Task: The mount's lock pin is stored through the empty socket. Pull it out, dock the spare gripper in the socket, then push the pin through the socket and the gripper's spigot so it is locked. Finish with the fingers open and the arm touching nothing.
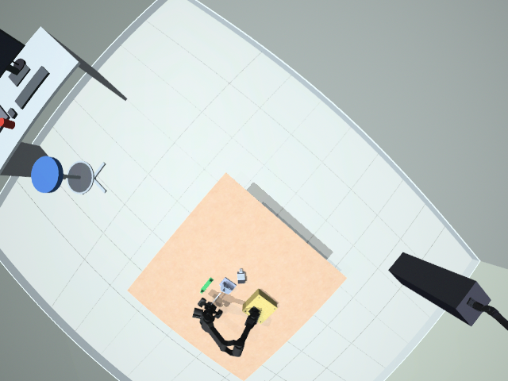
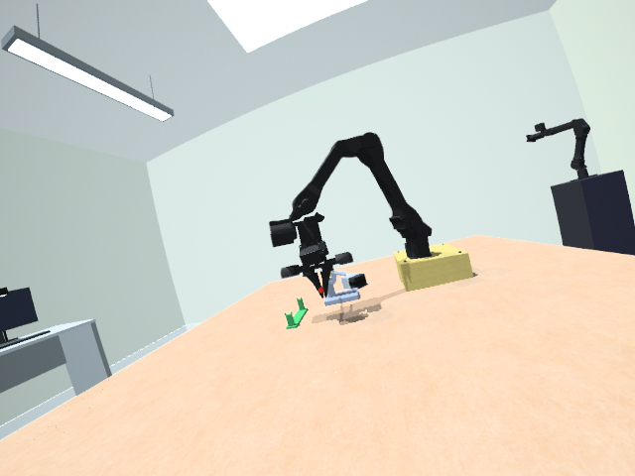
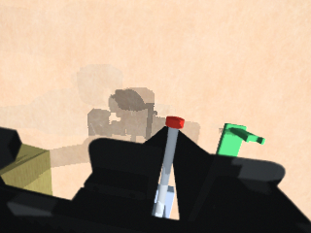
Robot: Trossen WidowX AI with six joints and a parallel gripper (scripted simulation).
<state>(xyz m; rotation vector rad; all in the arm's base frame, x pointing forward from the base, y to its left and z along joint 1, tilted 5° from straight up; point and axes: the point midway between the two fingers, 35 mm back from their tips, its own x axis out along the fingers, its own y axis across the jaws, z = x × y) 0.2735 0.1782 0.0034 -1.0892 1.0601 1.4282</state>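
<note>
The green stand lies 11 cm ahead of my gripper tip, 5 cm to the right of it and 4 cm below it. Round my gripper tip: mount 17 cm to the right, 1 cm below; spare gripper 2 cm behind, 31 cm to the right, 4 cm below.
</note>
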